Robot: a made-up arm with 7 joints. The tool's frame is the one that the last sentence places. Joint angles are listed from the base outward.
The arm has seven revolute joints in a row. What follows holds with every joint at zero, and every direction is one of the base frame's.
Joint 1 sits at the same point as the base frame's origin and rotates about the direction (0.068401, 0.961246, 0.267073), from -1.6 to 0.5 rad.
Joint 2 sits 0.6 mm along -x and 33.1 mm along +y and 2.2 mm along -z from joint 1 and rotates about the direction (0.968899, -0.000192, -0.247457), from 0 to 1.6 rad.
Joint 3 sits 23.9 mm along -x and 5.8 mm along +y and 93.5 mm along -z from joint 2 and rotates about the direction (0.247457, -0.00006, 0.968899), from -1.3 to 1.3 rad.
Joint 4 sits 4.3 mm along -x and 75.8 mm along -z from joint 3 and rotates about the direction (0.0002, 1, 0.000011), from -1.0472 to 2.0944 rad.
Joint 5 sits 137.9 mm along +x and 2.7 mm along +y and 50.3 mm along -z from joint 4 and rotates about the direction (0.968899, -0.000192, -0.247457), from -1.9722 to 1.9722 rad.
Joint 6 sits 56 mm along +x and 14.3 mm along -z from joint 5 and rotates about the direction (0.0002, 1, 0.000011), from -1.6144 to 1.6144 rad.
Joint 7 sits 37.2 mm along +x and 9.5 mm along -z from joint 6 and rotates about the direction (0.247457, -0.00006, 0.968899), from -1.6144 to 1.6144 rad.
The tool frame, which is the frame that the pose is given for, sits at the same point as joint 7; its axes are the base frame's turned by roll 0, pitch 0.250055 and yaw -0.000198 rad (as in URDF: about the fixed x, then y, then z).
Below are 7 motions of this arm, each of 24 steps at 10 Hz.
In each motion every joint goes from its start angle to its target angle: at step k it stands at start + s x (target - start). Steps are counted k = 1, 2, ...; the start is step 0. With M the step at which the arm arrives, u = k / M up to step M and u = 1 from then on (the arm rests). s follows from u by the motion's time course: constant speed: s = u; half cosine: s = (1 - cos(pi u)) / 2; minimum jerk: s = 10 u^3 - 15 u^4 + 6 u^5.
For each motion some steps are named. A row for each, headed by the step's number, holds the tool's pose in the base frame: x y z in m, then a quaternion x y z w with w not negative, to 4 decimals.
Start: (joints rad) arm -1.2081 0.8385 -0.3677 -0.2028 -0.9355 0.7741 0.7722
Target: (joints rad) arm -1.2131 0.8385 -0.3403 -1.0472 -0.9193 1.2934 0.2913
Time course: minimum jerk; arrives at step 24
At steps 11, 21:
11: 0.2193 -0.0446 0.0838 0.2356 -0.0950 -0.1308 0.9583
21: 0.1203 -0.0560 0.0715 0.3847 -0.1379 -0.3204 0.8546

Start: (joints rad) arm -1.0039 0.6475 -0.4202 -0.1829 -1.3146 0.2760 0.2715
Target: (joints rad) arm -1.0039 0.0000 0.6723 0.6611 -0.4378 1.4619 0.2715
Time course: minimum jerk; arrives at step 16
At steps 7, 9, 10, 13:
7: 0.3446 0.0244 -0.0033 -0.1883 0.1219 -0.1468 0.9634
9: 0.3594 0.0542 -0.0528 -0.2259 0.2926 -0.0717 0.9264
10: 0.3597 0.0603 -0.0836 -0.2471 0.3860 -0.0542 0.8871
13: 0.3454 0.0517 -0.1532 -0.2856 0.5855 -0.0617 0.7562

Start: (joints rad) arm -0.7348 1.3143 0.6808 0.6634 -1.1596 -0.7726 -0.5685
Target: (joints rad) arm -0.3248 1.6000 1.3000 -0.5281 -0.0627 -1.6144 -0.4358
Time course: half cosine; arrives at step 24
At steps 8, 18, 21, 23, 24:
8: 0.1253 0.2918 0.1817 0.3816 -0.7253 0.0598 0.5699
18: 0.0486 0.1105 0.1994 -0.7268 0.6628 0.1775 0.0302
21: 0.0405 0.0835 0.1848 -0.7427 0.6132 0.2219 0.1523
23: 0.0383 0.0759 0.1794 -0.7445 0.5953 0.2352 0.1899
24: 0.0380 0.0750 0.1787 -0.7446 0.5929 0.2368 0.1947

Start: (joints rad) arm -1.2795 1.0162 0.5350 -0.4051 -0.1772 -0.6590 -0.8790
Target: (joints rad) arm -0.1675 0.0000 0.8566 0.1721 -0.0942 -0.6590 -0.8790
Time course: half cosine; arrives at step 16
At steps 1, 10, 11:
1: 0.0935 0.1159 0.2130 0.6441 -0.6755 -0.0838 0.3490
10: 0.2291 0.2249 -0.0545 0.3246 -0.3852 -0.0969 0.8584
11: 0.2168 0.2289 -0.1033 0.2765 -0.3228 -0.0808 0.9016

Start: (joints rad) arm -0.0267 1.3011 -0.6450 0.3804 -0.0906 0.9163 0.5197
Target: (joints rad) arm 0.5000 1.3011 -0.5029 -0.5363 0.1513 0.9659 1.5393
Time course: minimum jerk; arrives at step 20
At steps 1, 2, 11, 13, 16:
1: 0.1209 0.2861 -0.2297 0.7435 0.5022 0.1866 0.4003
2: 0.1206 0.2849 -0.2302 0.7459 0.4985 0.1858 0.4008
11: 0.0852 0.1877 -0.2441 0.8411 0.1874 0.1660 0.4795
13: 0.0735 0.1588 -0.2383 0.8353 0.0960 0.1823 0.5098
16: 0.0619 0.1298 -0.2275 0.8147 0.0063 0.2112 0.5400

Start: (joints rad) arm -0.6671 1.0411 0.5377 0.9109 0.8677 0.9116 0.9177
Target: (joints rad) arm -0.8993 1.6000 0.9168 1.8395 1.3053 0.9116 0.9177
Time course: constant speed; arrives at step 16
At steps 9, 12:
9: 0.1089 0.4201 -0.0335 0.5277 0.4265 0.7293 0.0880
12: 0.0829 0.4229 -0.0325 0.5062 0.4746 0.7162 0.0746

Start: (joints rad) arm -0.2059 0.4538 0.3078 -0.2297 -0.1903 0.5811 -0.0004
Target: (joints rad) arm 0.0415 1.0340 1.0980 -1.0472 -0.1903 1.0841 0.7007
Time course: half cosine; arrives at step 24
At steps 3, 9, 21, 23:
3: 0.2408 0.1641 -0.1067 0.1259 0.1426 0.1404 0.9717
9: 0.2090 0.1882 -0.0323 0.2171 0.0614 0.3087 0.9240
21: 0.1165 0.1219 0.0969 0.3822 -0.2369 0.5817 0.6778
23: 0.1118 0.1155 0.0996 0.3867 -0.2552 0.5897 0.6616

